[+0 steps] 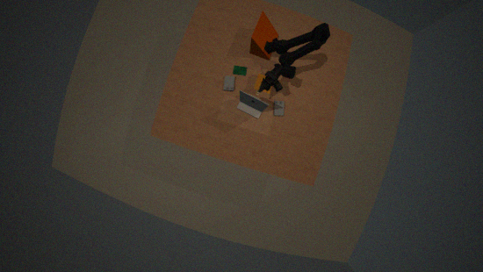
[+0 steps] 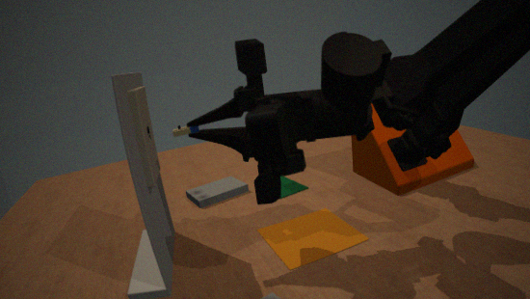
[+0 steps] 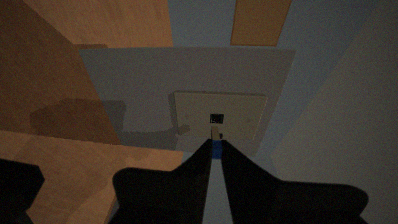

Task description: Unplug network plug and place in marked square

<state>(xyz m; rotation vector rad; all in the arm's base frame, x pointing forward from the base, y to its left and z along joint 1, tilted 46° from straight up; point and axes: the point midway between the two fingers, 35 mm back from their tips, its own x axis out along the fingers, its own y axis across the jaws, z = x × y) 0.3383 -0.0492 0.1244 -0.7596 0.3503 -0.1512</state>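
The yellow marked square is 180 mm below my gripper tip, 140 mm behind it and 20 mm to the left of it. The rest, counted from my gripper tip: green patch (180 mm to the right, 180 mm below, 170 mm behind); grey upright panel (70 mm ahead, 60 mm below, 10 mm to the right); network plug (right at my gripper tip).
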